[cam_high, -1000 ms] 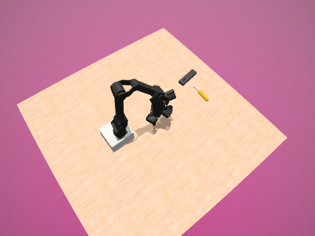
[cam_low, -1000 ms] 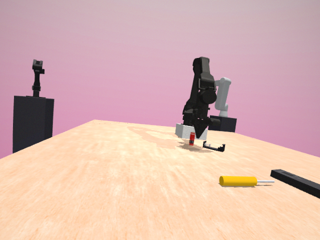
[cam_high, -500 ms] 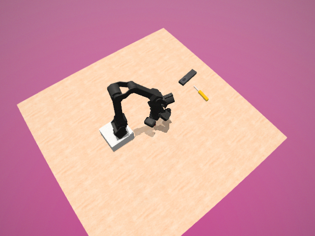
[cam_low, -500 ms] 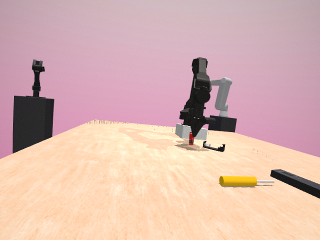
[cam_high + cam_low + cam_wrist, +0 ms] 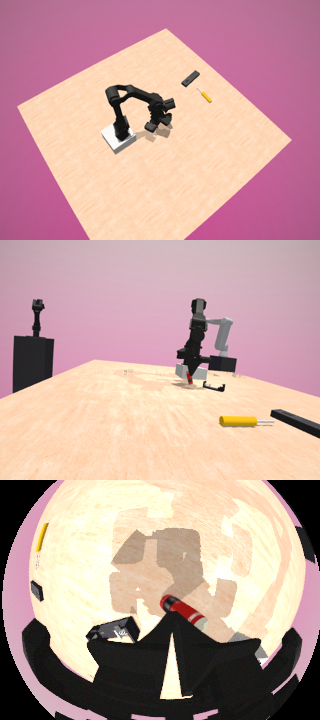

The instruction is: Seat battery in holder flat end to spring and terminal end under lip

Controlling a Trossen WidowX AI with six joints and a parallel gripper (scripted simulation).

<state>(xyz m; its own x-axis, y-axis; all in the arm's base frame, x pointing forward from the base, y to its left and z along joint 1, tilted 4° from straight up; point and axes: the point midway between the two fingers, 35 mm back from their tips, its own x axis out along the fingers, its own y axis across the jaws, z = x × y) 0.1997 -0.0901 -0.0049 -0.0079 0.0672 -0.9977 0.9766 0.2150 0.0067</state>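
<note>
Now: the battery 1 cm below my gripper tip and 1 cm behind it. Also, from my gripper tip: yellow-handled screwdriver 41 cm ahead, 6 cm to the right, 3 cm below.
</note>
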